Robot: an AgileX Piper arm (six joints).
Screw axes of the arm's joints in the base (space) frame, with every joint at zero. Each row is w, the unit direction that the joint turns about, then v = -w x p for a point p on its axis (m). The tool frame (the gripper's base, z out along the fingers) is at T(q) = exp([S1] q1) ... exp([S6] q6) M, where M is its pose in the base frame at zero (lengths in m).
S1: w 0 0 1 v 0 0 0
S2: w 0 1 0 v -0.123 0 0
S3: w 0 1 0 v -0.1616 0 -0.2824
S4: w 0.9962 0 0.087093 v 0 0.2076 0
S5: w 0 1 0 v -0.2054 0 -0.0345
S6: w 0.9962 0 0.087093 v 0 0.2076 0
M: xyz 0.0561 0 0.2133 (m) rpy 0 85 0 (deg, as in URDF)
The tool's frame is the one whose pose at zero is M.
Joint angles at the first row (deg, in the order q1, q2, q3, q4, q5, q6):
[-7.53 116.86 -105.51 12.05 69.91 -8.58]
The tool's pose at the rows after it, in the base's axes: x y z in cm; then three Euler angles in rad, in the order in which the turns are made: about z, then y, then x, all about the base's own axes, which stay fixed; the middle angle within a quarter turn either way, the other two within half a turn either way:
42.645 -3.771 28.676 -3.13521 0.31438 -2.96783
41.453 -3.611 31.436 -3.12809 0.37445 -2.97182
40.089 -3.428 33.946 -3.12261 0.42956 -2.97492
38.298 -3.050 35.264 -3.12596 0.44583 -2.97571
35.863 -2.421 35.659 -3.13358 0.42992 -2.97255
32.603 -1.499 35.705 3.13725 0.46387 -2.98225
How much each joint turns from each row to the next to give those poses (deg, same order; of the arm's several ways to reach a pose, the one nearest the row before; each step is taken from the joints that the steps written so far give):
[0.00 -2.85 0.00 0.46 0.12 0.42]
[0.00 -3.76 0.00 0.00 0.23 1.09]
[0.00 -3.71 0.25 0.00 0.23 0.95]
[0.23 -4.09 2.96 -0.11 0.11 0.26]
[0.52 -5.09 5.83 -0.10 0.10 -0.01]
[1.20 -7.69 9.57 -0.69 -4.08 0.00]

